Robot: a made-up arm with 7 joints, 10 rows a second.
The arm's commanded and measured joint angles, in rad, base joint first. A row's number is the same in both.
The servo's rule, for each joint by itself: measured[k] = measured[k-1] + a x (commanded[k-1-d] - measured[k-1]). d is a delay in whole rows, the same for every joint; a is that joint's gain. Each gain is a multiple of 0.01, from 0.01 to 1. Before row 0 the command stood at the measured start. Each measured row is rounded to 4 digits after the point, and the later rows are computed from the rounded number. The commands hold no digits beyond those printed.
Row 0, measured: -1.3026 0.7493 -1.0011 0.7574 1.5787 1.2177 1.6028
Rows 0 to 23, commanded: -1.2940 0.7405 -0.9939 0.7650 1.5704 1.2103 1.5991; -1.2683 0.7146 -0.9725 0.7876 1.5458 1.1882 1.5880; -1.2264 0.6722 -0.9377 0.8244 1.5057 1.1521 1.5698; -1.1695 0.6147 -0.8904 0.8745 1.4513 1.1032 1.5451; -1.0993 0.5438 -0.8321 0.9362 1.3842 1.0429 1.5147; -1.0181 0.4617 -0.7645 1.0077 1.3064 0.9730 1.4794; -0.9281 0.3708 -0.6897 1.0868 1.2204 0.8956 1.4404; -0.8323 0.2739 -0.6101 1.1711 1.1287 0.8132 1.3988; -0.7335 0.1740 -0.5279 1.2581 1.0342 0.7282 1.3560; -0.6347 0.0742 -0.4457 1.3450 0.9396 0.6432 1.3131; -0.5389 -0.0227 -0.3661 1.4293 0.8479 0.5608 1.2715; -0.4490 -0.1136 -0.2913 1.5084 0.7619 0.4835 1.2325; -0.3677 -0.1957 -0.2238 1.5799 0.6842 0.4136 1.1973; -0.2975 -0.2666 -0.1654 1.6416 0.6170 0.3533 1.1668; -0.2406 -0.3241 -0.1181 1.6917 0.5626 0.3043 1.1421; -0.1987 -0.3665 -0.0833 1.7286 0.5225 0.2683 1.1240; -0.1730 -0.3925 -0.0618 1.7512 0.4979 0.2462 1.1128; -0.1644 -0.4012 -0.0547 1.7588 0.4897 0.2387 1.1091; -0.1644 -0.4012 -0.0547 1.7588 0.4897 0.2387 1.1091; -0.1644 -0.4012 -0.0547 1.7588 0.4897 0.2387 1.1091; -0.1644 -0.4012 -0.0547 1.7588 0.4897 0.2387 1.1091; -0.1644 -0.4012 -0.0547 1.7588 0.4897 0.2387 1.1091; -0.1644 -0.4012 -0.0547 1.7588 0.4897 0.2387 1.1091; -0.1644 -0.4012 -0.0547 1.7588 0.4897 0.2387 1.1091
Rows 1 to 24, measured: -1.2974 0.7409 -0.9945 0.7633 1.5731 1.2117 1.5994; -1.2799 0.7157 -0.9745 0.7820 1.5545 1.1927 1.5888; -1.2478 0.6739 -0.9410 0.8146 1.5213 1.1598 1.5711; -1.2008 0.6171 -0.8950 0.8607 1.4737 1.1140 1.5469; -1.1399 0.5467 -0.8378 0.9188 1.4128 1.0564 1.5170; -1.0668 0.4651 -0.7711 0.9873 1.3404 0.9888 1.4820; -0.9836 0.3746 -0.6970 1.0639 1.2588 0.9133 1.4433; -0.8928 0.2779 -0.6179 1.1464 1.1703 0.8322 1.4019; -0.7972 0.1782 -0.5360 1.2324 1.0778 0.7480 1.3592; -0.6997 0.0784 -0.4538 1.3191 0.9838 0.6631 1.3163; -0.6032 -0.0187 -0.3740 1.4040 0.8914 0.5802 1.2746; -0.5107 -0.1098 -0.2987 1.4844 0.8033 0.5019 1.2354; -0.4249 -0.1923 -0.2305 1.5579 0.7223 0.4304 1.2000; -0.3485 -0.2636 -0.1713 1.6223 0.6507 0.3679 1.1691; -0.2838 -0.3217 -0.1229 1.6757 0.5908 0.3164 1.1440; -0.2327 -0.3647 -0.0869 1.7164 0.5444 0.2774 1.1254; -0.1969 -0.3914 -0.0641 1.7432 0.5128 0.2521 1.1137; -0.1774 -0.4008 -0.0555 1.7552 0.4971 0.2412 1.1094; -0.1696 -0.4012 -0.0548 1.7580 0.4921 0.2392 1.1091; -0.1665 -0.4012 -0.0547 1.7586 0.4905 0.2388 1.1091; -0.1652 -0.4012 -0.0547 1.7588 0.4900 0.2387 1.1091; -0.1647 -0.4012 -0.0547 1.7588 0.4898 0.2387 1.1091; -0.1645 -0.4012 -0.0547 1.7588 0.4897 0.2387 1.1091; -0.1644 -0.4012 -0.0547 1.7588 0.4897 0.2387 1.1091
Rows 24 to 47, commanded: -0.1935 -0.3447 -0.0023 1.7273 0.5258 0.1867 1.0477; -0.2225 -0.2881 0.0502 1.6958 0.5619 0.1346 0.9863; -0.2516 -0.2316 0.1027 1.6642 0.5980 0.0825 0.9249; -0.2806 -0.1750 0.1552 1.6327 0.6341 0.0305 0.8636; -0.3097 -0.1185 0.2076 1.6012 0.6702 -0.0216 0.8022; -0.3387 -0.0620 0.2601 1.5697 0.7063 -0.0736 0.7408; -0.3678 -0.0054 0.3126 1.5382 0.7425 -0.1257 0.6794; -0.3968 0.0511 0.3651 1.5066 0.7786 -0.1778 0.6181; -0.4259 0.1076 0.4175 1.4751 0.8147 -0.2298 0.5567; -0.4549 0.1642 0.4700 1.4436 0.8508 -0.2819 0.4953; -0.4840 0.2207 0.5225 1.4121 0.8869 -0.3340 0.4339; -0.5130 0.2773 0.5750 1.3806 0.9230 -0.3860 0.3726; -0.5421 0.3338 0.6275 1.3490 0.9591 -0.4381 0.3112; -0.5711 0.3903 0.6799 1.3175 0.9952 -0.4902 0.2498; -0.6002 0.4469 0.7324 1.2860 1.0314 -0.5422 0.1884; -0.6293 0.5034 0.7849 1.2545 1.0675 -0.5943 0.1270; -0.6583 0.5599 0.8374 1.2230 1.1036 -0.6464 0.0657; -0.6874 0.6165 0.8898 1.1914 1.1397 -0.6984 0.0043; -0.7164 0.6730 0.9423 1.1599 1.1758 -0.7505 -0.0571; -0.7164 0.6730 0.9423 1.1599 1.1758 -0.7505 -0.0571; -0.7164 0.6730 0.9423 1.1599 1.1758 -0.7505 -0.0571; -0.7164 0.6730 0.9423 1.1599 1.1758 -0.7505 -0.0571; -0.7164 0.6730 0.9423 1.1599 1.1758 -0.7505 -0.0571; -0.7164 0.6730 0.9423 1.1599 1.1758 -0.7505 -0.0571
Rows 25 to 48, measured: -0.1819 -0.3470 -0.0070 1.7345 0.5142 0.1966 1.0520; -0.2063 -0.2905 0.0451 1.7047 0.5466 0.1464 0.9909; -0.2335 -0.2340 0.0975 1.6735 0.5816 0.0946 0.9295; -0.2618 -0.1774 0.1500 1.6421 0.6173 0.0427 0.8682; -0.2905 -0.1209 0.2024 1.6106 0.6533 -0.0094 0.8068; -0.3194 -0.0644 0.2549 1.5791 0.6893 -0.0614 0.7454; -0.3484 -0.0078 0.3074 1.5476 0.7255 -0.1135 0.6840; -0.3774 0.0487 0.3599 1.5160 0.7616 -0.1656 0.6227; -0.4065 0.1052 0.4123 1.4845 0.7977 -0.2176 0.5613; -0.4355 0.1618 0.4648 1.4530 0.8338 -0.2697 0.4999; -0.4646 0.2183 0.5173 1.4215 0.8699 -0.3218 0.4385; -0.4936 0.2749 0.5698 1.3900 0.9060 -0.3738 0.3772; -0.5227 0.3314 0.6223 1.3584 0.9421 -0.4259 0.3158; -0.5517 0.3879 0.6747 1.3269 0.9782 -0.4780 0.2544; -0.5808 0.4445 0.7272 1.2954 1.0144 -0.5300 0.1930; -0.6099 0.5010 0.7797 1.2639 1.0505 -0.5821 0.1316; -0.6389 0.5575 0.8322 1.2324 1.0866 -0.6342 0.0703; -0.6680 0.6141 0.8846 1.2008 1.1227 -0.6862 0.0089; -0.6970 0.6706 0.9371 1.1693 1.1588 -0.7383 -0.0525; -0.7086 0.6729 0.9418 1.1621 1.1704 -0.7482 -0.0568; -0.7133 0.6730 0.9423 1.1604 1.1741 -0.7501 -0.0571; -0.7152 0.6730 0.9423 1.1600 1.1753 -0.7504 -0.0571; -0.7159 0.6730 0.9423 1.1599 1.1756 -0.7505 -0.0571; -0.7162 0.6730 0.9423 1.1599 1.1757 -0.7505 -0.0571
